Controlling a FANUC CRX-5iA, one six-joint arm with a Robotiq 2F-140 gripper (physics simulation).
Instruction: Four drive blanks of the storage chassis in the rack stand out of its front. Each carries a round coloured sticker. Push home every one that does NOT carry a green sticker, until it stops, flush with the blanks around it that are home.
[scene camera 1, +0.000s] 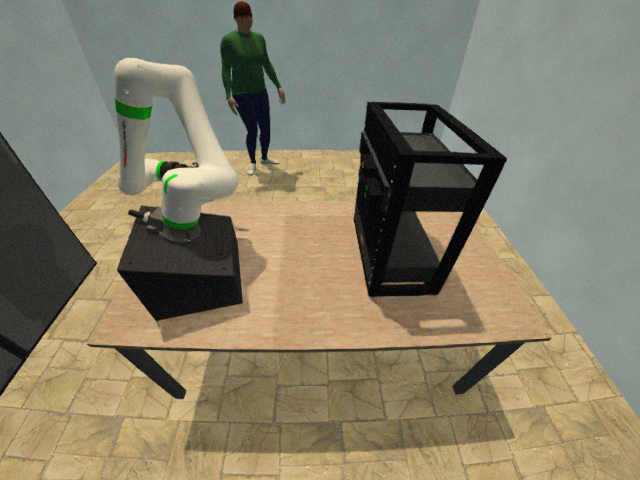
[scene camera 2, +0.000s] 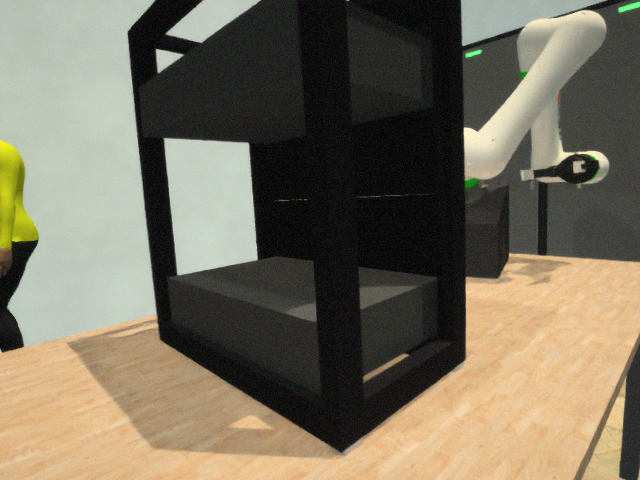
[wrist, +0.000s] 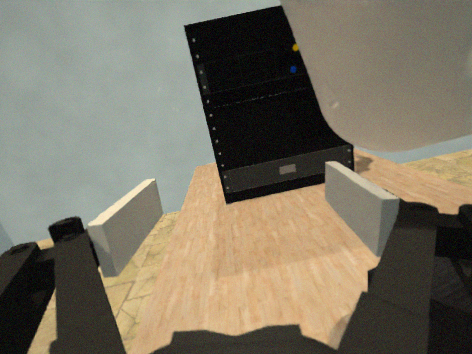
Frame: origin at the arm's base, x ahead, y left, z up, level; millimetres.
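Where they show: gripper, fingertip midpoint: (scene camera 2: 547, 171) (wrist: 240, 189); arm's base, origin of the base link: (scene camera 1: 180, 231).
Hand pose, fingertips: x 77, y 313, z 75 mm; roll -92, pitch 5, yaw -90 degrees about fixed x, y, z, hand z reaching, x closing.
Each offset is from my fingertips to the top centre of the thing. "*": to the spot under its first point. Level surfaces: height alone.
The black rack (scene camera 1: 395, 206) (scene camera 2: 336, 206) (wrist: 216, 145) stands on the table, its front towards the arm. In the wrist view a yellow sticker @(dx +594, dy -201, dz +177 mm) (wrist: 295, 47) and a blue sticker @(dx +593, dy -187, dz +120 mm) (wrist: 293, 69) show one above the other at the upper right of its front, beside the arm's white link. In scene camera 1 a green mark @(* dx +603, dy -305, dz +132 mm) (scene camera 1: 366, 190) shows on the upper front. The blanks' outlines are too dark to tell how far each stands out; a fourth sticker cannot be made out. My gripper (scene camera 1: 193, 166) (scene camera 2: 553, 171) (wrist: 240, 189) is open and empty, well away from the rack front.
A grey unit with a pale label @(* dx +639, dy -140, dz -217 mm) (wrist: 287, 169) sits low in the rack. The arm's white link (wrist: 400, 65) covers the rack's right side in the wrist view. The arm stands on a black pedestal (scene camera 1: 180, 258) on the wooden table @(dz -310 mm) (scene camera 1: 310, 310). A person (scene camera 1: 245, 67) stands behind.
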